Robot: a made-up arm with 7 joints.
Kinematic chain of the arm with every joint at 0, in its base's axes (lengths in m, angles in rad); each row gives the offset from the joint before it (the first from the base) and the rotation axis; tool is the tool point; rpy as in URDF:
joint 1: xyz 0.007 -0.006 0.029 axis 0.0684 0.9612 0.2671
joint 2: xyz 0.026 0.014 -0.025 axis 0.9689 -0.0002 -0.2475
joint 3: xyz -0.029 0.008 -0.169 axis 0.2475 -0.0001 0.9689
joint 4: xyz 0 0.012 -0.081 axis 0.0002 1 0
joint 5: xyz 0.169 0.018 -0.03 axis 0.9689 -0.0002 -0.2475
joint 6: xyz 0.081 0.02 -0.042 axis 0.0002 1 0
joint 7: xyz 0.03 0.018 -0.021 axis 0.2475 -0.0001 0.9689
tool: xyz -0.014 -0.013 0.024 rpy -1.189 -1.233 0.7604
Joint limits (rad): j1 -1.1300..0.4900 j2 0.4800..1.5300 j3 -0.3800..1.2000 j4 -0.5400..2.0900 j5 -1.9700..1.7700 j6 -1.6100..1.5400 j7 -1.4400..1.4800
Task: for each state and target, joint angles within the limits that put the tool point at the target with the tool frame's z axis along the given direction. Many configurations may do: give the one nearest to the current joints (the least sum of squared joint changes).
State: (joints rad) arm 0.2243 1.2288 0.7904 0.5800 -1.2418 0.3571 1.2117
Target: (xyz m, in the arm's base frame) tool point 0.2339 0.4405 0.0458 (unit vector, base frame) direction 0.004 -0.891 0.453
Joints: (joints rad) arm 0.2238 1.3388 0.9785 0.4243 -1.5229 0.9542 1.4800
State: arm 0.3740 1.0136 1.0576 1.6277 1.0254 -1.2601 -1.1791
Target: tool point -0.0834 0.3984 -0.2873 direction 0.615 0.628 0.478
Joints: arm 0.2983 0.4976 0.9465 1.0680 1.1939 -1.4430 -1.2718
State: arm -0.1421 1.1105 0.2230 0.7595 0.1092 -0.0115 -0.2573
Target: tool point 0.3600 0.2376 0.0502 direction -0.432 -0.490 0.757
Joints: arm -0.1766 1.5300 0.0008 0.0651 0.6594 0.1628 -0.6079
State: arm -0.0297 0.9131 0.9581 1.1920 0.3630 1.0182 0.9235
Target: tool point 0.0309 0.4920 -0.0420 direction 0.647 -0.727 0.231
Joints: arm 0.1936 0.9374 1.2000 0.5322 0.3355 1.3012 0.5937
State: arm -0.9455 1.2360 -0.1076 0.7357 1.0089 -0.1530 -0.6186
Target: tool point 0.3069 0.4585 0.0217 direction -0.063 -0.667 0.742
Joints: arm -0.8149 1.2609 -0.1036 1.3736 0.9543 0.1039 -0.3503
